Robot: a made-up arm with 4 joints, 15 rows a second.
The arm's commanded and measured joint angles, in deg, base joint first. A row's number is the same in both.
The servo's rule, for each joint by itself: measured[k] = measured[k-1] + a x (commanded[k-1-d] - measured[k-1]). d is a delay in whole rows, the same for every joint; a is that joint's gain. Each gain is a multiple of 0.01, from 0.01 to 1. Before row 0 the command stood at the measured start. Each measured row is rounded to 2 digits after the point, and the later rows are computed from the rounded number. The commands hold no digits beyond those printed.
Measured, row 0:
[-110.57 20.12 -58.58 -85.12]
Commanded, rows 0 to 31:
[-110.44 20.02 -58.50 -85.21]
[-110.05 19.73 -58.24 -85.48]
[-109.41 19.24 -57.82 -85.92]
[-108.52 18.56 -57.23 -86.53]
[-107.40 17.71 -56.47 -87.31]
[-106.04 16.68 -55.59 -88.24]
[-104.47 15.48 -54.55 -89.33]
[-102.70 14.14 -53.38 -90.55]
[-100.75 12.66 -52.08 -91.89]
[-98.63 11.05 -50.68 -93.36]
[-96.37 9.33 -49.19 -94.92]
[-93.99 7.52 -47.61 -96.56]
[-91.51 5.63 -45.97 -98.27]
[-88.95 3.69 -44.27 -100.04]
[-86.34 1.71 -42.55 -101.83]
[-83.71 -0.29 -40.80 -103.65]
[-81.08 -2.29 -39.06 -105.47]
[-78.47 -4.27 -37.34 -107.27]
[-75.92 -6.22 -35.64 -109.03]
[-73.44 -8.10 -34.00 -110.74]
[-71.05 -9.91 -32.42 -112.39]
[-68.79 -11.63 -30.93 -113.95]
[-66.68 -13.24 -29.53 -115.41]
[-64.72 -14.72 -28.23 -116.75]
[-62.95 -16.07 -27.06 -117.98]
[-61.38 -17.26 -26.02 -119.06]
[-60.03 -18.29 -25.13 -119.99]
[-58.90 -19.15 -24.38 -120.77]
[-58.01 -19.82 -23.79 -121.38]
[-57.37 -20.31 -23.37 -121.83]
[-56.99 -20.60 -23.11 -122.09]
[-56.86 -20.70 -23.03 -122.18]
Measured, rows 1 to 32:
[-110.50 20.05 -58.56 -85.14]
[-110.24 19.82 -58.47 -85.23]
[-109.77 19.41 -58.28 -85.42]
[-109.06 18.81 -57.98 -85.72]
[-108.11 18.03 -57.54 -86.15]
[-106.93 17.07 -56.97 -86.71]
[-105.53 15.94 -56.27 -87.42]
[-103.92 14.66 -55.43 -88.27]
[-102.11 13.24 -54.46 -89.25]
[-100.13 11.69 -53.36 -90.36]
[-97.99 10.01 -52.15 -91.59]
[-95.71 8.24 -50.83 -92.93]
[-93.32 6.39 -49.42 -94.37]
[-90.83 4.47 -47.93 -95.90]
[-88.27 2.51 -46.37 -97.50]
[-85.67 0.52 -44.75 -99.16]
[-83.05 -1.48 -43.10 -100.86]
[-80.44 -3.46 -41.43 -102.59]
[-77.86 -5.42 -39.75 -104.33]
[-75.34 -7.32 -38.08 -106.06]
[-72.89 -9.16 -36.44 -107.77]
[-70.55 -10.91 -34.84 -109.44]
[-68.34 -12.56 -33.30 -111.05]
[-66.28 -14.09 -31.83 -112.59]
[-64.38 -15.50 -30.45 -114.05]
[-62.67 -16.75 -29.17 -115.40]
[-61.17 -17.84 -28.00 -116.64]
[-59.88 -18.77 -26.95 -117.76]
[-58.81 -19.52 -26.03 -118.74]
[-57.99 -20.08 -25.26 -119.57]
[-57.42 -20.45 -24.64 -120.25]
[-57.10 -20.63 -24.17 -120.77]
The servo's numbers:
d 0
a 0.57 0.71 0.29 0.27

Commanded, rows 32 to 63:
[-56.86 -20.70 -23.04 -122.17]
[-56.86 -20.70 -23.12 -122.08]
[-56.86 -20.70 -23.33 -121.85]
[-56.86 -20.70 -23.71 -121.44]
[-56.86 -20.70 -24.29 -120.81]
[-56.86 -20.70 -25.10 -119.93]
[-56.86 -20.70 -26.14 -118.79]
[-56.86 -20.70 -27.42 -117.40]
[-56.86 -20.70 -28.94 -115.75]
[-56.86 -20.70 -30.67 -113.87]
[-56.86 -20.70 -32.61 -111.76]
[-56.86 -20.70 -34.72 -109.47]
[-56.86 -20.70 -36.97 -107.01]
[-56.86 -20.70 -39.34 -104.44]
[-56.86 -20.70 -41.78 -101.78]
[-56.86 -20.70 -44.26 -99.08]
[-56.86 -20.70 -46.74 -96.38]
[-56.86 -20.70 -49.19 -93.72]
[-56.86 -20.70 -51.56 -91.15]
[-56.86 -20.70 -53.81 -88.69]
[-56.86 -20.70 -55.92 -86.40]
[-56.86 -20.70 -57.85 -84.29]
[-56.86 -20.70 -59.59 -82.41]
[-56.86 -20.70 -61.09 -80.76]
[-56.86 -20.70 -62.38 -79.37]
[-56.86 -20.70 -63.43 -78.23]
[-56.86 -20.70 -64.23 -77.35]
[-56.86 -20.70 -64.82 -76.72]
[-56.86 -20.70 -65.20 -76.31]
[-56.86 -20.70 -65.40 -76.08]
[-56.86 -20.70 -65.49 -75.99]
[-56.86 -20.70 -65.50 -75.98]
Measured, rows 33 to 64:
[-56.96 -20.68 -23.84 -121.15]
[-56.90 -20.69 -23.63 -121.40]
[-56.88 -20.70 -23.54 -121.52]
[-56.87 -20.70 -23.59 -121.50]
[-56.86 -20.70 -23.79 -121.31]
[-56.86 -20.70 -24.17 -120.94]
[-56.86 -20.70 -24.74 -120.36]
[-56.86 -20.70 -25.52 -119.56]
[-56.86 -20.70 -26.51 -118.53]
[-56.86 -20.70 -27.72 -117.27]
[-56.86 -20.70 -29.14 -115.78]
[-56.86 -20.70 -30.76 -114.08]
[-56.86 -20.70 -32.56 -112.17]
[-56.86 -20.70 -34.53 -110.08]
[-56.86 -20.70 -36.63 -107.84]
[-56.86 -20.70 -38.84 -105.47]
[-56.86 -20.70 -41.13 -103.02]
[-56.86 -20.70 -43.47 -100.51]
[-56.86 -20.70 -45.82 -97.98]
[-56.86 -20.70 -48.14 -95.47]
[-56.86 -20.70 -50.40 -93.02]
[-56.86 -20.70 -52.56 -90.66]
[-56.86 -20.70 -54.60 -88.43]
[-56.86 -20.70 -56.48 -86.36]
[-56.86 -20.70 -58.19 -84.47]
[-56.86 -20.70 -59.71 -82.79]
[-56.86 -20.70 -61.02 -81.32]
[-56.86 -20.70 -62.12 -80.08]
[-56.86 -20.70 -63.01 -79.06]
[-56.86 -20.70 -63.70 -78.26]
[-56.86 -20.70 -64.22 -77.65]
[-56.86 -20.70 -64.59 -77.20]

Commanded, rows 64 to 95:
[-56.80 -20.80 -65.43 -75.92]
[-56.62 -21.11 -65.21 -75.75]
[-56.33 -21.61 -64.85 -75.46]
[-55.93 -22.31 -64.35 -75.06]
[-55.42 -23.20 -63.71 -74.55]
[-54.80 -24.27 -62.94 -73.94]
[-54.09 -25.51 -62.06 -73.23]
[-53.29 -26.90 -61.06 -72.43]
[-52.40 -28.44 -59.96 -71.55]
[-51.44 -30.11 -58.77 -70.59]
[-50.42 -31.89 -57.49 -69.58]
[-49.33 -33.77 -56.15 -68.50]
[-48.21 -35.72 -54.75 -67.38]
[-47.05 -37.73 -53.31 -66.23]
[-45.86 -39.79 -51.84 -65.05]
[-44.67 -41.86 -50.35 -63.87]
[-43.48 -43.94 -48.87 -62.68]
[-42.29 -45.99 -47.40 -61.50]
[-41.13 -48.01 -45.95 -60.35]
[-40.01 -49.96 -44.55 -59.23]
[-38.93 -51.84 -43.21 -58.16]
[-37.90 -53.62 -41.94 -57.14]
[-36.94 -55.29 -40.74 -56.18]
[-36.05 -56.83 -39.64 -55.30]
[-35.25 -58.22 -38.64 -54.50]
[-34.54 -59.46 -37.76 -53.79]
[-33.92 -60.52 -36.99 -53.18]
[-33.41 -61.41 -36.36 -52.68]
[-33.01 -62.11 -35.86 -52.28]
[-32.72 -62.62 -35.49 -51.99]
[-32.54 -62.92 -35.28 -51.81]
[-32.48 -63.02 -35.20 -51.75]
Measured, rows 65 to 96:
[-56.83 -20.77 -64.83 -76.85]
[-56.71 -21.01 -64.94 -76.55]
[-56.49 -21.44 -64.91 -76.26]
[-56.17 -22.06 -64.75 -75.94]
[-55.74 -22.87 -64.45 -75.56]
[-55.20 -23.86 -64.01 -75.12]
[-54.57 -25.03 -63.44 -74.61]
[-53.84 -26.36 -62.75 -74.02]
[-53.02 -27.84 -61.94 -73.35]
[-52.12 -29.45 -61.02 -72.60]
[-51.15 -31.18 -60.00 -71.78]
[-50.11 -33.02 -58.88 -70.89]
[-49.03 -34.94 -57.68 -69.94]
[-47.90 -36.92 -56.41 -68.94]
[-46.74 -38.96 -55.08 -67.89]
[-45.56 -41.02 -53.71 -66.80]
[-44.37 -43.09 -52.31 -65.69]
[-43.18 -45.15 -50.89 -64.56]
[-42.01 -47.18 -49.46 -63.42]
[-40.87 -49.15 -48.04 -62.29]
[-39.76 -51.06 -46.64 -61.17]
[-38.70 -52.88 -45.28 -60.08]
[-37.70 -54.59 -43.96 -59.03]
[-36.76 -56.18 -42.71 -58.02]
[-35.90 -57.63 -41.53 -57.07]
[-35.12 -58.93 -40.44 -56.18]
[-34.44 -60.06 -39.44 -55.37]
[-33.85 -61.02 -38.55 -54.64]
[-33.37 -61.79 -37.77 -54.00]
[-33.00 -62.38 -37.11 -53.46]
[-32.74 -62.76 -36.58 -53.01]
[-32.59 -62.94 -36.18 -52.67]

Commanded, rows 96 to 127:
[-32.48 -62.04 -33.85 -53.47]
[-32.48 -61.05 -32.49 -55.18]
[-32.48 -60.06 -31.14 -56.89]
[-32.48 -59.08 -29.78 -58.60]
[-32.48 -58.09 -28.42 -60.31]
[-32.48 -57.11 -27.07 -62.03]
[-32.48 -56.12 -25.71 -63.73]
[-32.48 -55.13 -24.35 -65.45]
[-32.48 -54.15 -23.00 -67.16]
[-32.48 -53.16 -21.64 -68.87]
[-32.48 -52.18 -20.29 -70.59]
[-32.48 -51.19 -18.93 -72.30]
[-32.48 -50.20 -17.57 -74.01]
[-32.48 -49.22 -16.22 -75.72]
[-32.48 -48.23 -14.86 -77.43]
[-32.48 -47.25 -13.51 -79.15]
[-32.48 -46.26 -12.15 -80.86]
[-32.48 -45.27 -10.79 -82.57]
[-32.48 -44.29 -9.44 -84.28]
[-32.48 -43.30 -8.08 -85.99]
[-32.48 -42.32 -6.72 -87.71]
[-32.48 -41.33 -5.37 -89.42]
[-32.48 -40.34 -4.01 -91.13]
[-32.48 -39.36 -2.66 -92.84]
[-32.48 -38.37 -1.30 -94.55]
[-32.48 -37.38 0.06 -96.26]
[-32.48 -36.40 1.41 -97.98]
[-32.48 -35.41 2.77 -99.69]
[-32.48 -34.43 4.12 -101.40]
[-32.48 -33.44 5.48 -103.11]
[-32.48 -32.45 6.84 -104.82]
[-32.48 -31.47 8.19 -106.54]
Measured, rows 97 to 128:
[-32.53 -62.30 -35.50 -52.89]
[-32.50 -61.41 -34.63 -53.51]
[-32.49 -60.45 -33.62 -54.42]
[-32.48 -59.48 -32.51 -55.55]
[-32.48 -58.49 -31.32 -56.84]
[-32.48 -57.51 -30.09 -58.24]
[-32.48 -56.52 -28.82 -59.72]
[-32.48 -55.53 -27.52 -61.27]
[-32.48 -54.55 -26.21 -62.86]
[-32.48 -53.56 -24.88 -64.48]
[-32.48 -52.58 -23.55 -66.13]
[-32.48 -51.59 -22.21 -67.80]
[-32.48 -50.60 -20.86 -69.48]
[-32.48 -49.62 -19.51 -71.16]
[-32.48 -48.63 -18.16 -72.85]
[-32.48 -47.65 -16.81 -74.55]
[-32.48 -46.66 -15.46 -76.25]
[-32.48 -45.67 -14.11 -77.96]
[-32.48 -44.69 -12.76 -79.67]
[-32.48 -43.70 -11.40 -81.38]
[-32.48 -42.72 -10.04 -83.09]
[-32.48 -41.73 -8.69 -84.80]
[-32.48 -40.74 -7.33 -86.51]
[-32.48 -39.76 -5.98 -88.22]
[-32.48 -38.77 -4.62 -89.93]
[-32.48 -37.78 -3.26 -91.64]
[-32.48 -36.80 -1.91 -93.35]
[-32.48 -35.81 -0.55 -95.06]
[-32.48 -34.83 0.80 -96.77]
[-32.48 -33.84 2.16 -98.48]
[-32.48 -32.85 3.52 -100.19]
[-32.48 -31.87 4.87 -101.90]

